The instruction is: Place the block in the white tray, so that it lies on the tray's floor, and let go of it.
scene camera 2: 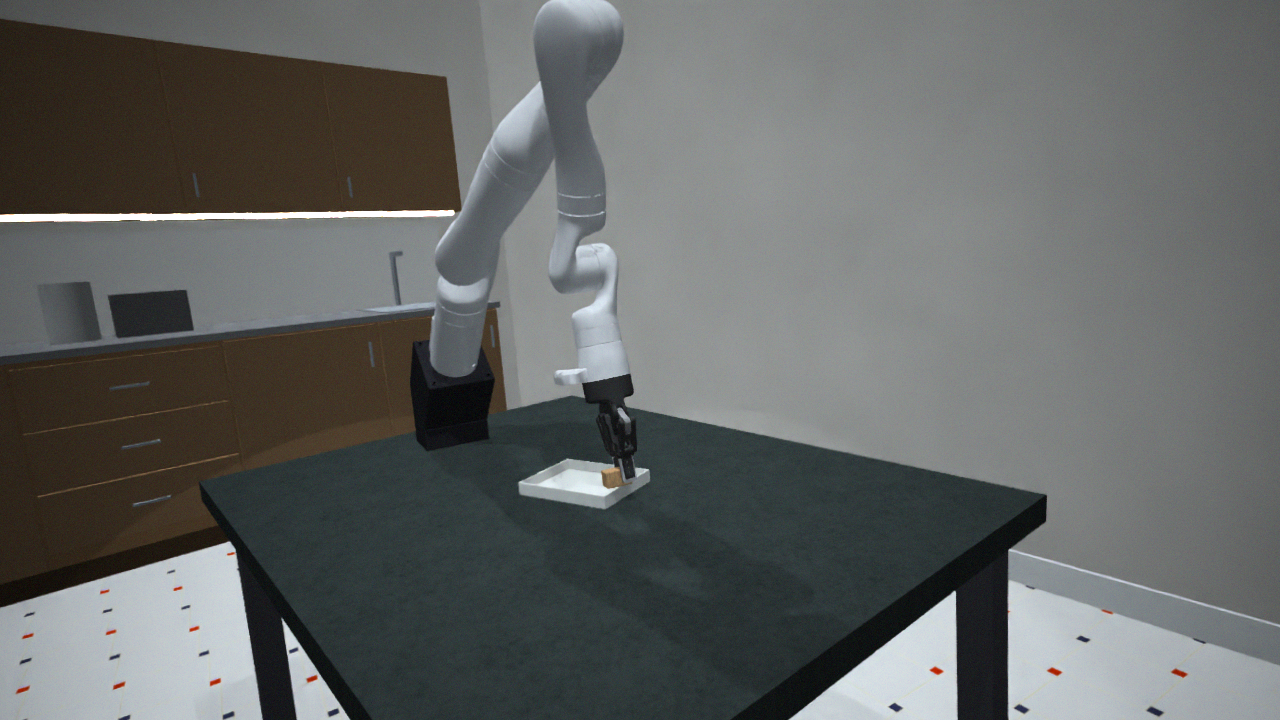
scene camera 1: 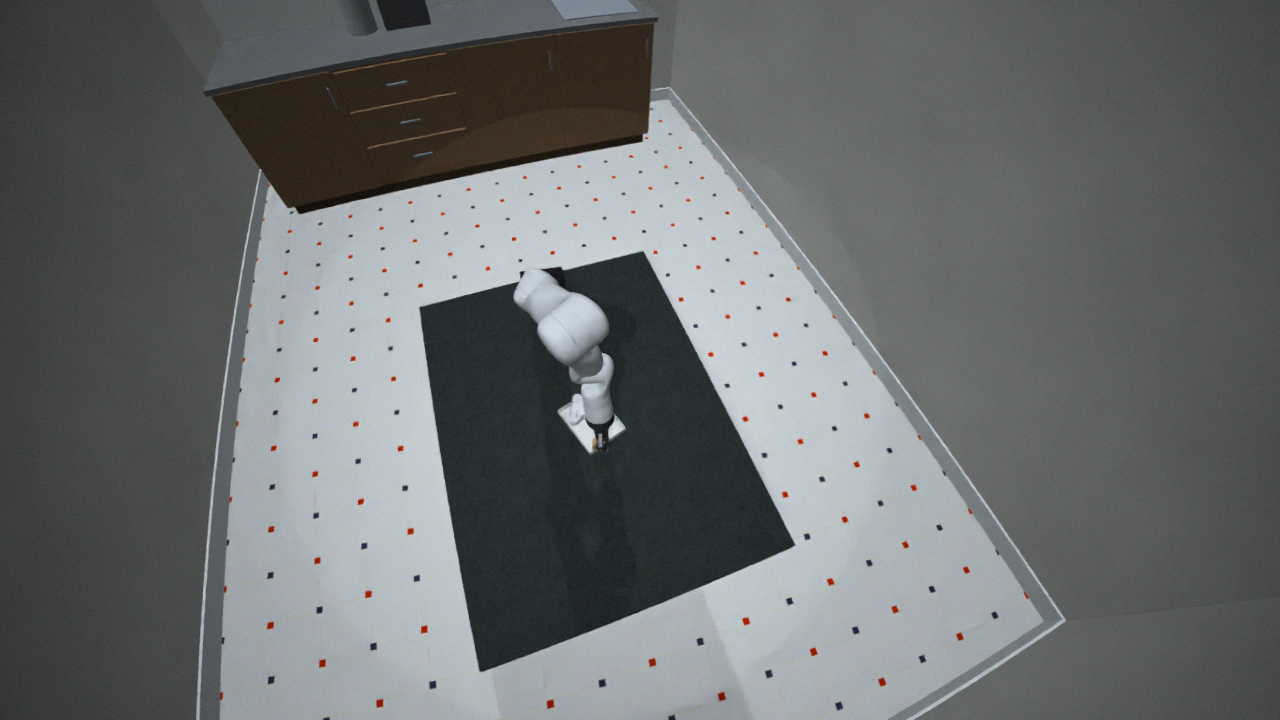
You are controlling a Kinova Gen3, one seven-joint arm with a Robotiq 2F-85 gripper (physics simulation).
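Places are measured from the arm's base along level axes (x right, y ahead, z up), in centimetres.
Pixels of known places: gripper, fingertip midpoint: (scene camera 2: 627,480) (scene camera 1: 604,445); arm's base, origin of the base link: (scene camera 2: 454,360).
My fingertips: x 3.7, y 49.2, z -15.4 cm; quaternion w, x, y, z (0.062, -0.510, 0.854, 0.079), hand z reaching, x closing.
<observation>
For each thing: its top centre in the pictures, then the offset to it from my fingertips. Level surfaces: height alone.
- small orange-brown block, middle of its top: (scene camera 2: 615,467) (scene camera 1: 599,442) dx +1.3, dy -0.9, dz +2.3 cm
- white tray, middle of its top: (scene camera 2: 584,476) (scene camera 1: 591,419) dx -0.4, dy -10.0, dz -1.1 cm
- dark green table, its level: dz -3.1 cm
The small orange-brown block (scene camera 1: 595,443) (scene camera 2: 611,478) is inside the outline of the white tray (scene camera 1: 578,430) (scene camera 2: 559,494), near the tray's right side in the scene camera 2 view. My gripper (scene camera 1: 600,443) (scene camera 2: 624,472) points down over that side of the tray and is shut on the block. The block is low, at about the height of the tray's walls; whether its underside touches the tray's floor is hard to tell. The fingers hide part of the block and part of the tray's right wall.
The tray stands on the dark green table (scene camera 1: 501,537) (scene camera 2: 429,573). The arm's black base (scene camera 2: 450,402) is mounted at the table's back edge. A brown kitchen counter (scene camera 1: 501,107) (scene camera 2: 295,394) stands by the wall behind it.
</observation>
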